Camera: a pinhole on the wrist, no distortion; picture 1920 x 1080 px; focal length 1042.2 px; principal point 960.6 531.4 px. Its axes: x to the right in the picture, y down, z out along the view. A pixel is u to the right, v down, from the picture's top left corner.
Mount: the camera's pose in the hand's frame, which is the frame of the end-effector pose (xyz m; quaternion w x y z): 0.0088 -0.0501 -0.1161 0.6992 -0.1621 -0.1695 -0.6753
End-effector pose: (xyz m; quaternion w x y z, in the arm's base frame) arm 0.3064 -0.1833 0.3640 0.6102 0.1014 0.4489 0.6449
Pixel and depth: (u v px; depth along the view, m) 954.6 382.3 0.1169
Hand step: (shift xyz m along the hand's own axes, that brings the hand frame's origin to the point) -0.0100 0.0032 -0.0124
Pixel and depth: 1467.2 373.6 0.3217
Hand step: -0.0409 -0.0443 0.2414
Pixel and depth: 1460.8 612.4 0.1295
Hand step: 0.0184 -0.0460 0.0275
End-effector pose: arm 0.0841 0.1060 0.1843 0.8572 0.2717 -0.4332 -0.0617
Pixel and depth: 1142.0 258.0 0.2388
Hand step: -0.0569 0.0195 0.1152
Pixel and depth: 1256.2 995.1 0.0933
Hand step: 0.0494 -0.0297 -0.0209
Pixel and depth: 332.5 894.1 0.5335
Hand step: 0.1749 0.4855 0.2125
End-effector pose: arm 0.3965 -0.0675 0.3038 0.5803 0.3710 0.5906 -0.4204
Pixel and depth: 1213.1 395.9 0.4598
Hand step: -0.0559 0.0582 0.3438
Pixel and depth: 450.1 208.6 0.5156
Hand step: -0.1678 0.4038 0.2272
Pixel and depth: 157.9 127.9 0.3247
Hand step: -0.1303 0.3158 0.0586
